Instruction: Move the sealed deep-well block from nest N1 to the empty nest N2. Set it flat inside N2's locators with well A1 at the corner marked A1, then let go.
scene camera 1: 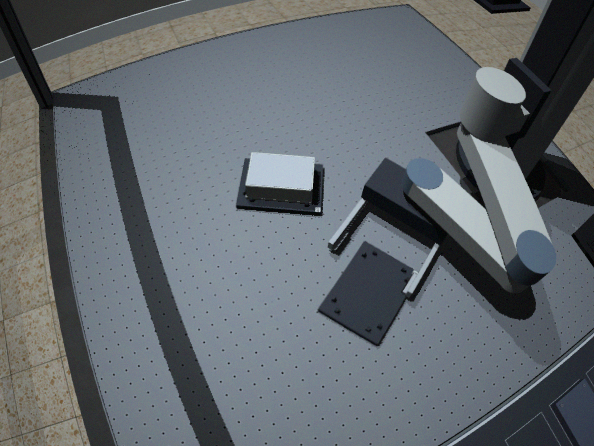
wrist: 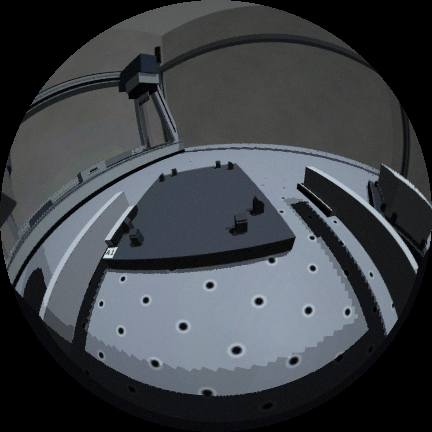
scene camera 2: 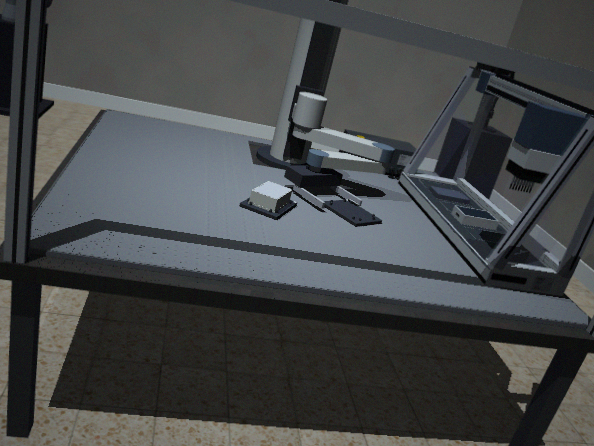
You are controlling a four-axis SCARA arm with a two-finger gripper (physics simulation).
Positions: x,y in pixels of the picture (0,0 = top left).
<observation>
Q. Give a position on a grey block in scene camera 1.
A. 273,177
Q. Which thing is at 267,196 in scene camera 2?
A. A grey block.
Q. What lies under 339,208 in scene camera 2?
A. A dark plate.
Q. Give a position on a dark plate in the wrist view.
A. At 187,220
</observation>
